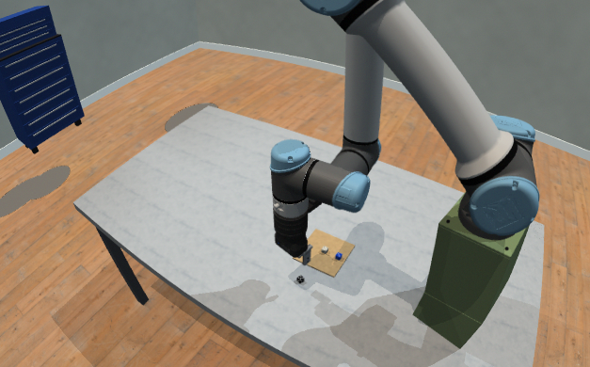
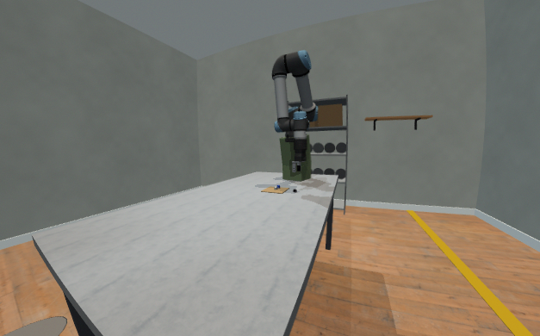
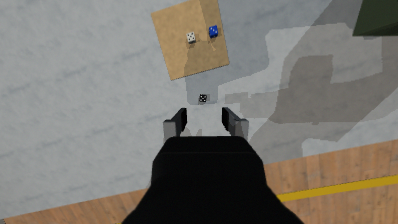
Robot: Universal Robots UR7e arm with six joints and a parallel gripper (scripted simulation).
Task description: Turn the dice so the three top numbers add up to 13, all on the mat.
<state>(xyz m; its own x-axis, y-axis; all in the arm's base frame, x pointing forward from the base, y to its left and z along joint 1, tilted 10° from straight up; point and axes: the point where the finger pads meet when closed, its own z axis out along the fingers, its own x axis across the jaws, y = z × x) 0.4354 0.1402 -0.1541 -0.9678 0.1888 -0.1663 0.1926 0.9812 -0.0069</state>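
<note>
Now: hand 140 mm above the black die and 10 mm to the left of it. The rest, counted from my hand: blue die 140 mm to the right, 130 mm below, 50 mm behind; tan mat 140 mm to the right, 140 mm below; white die 140 mm to the right, 130 mm below.
</note>
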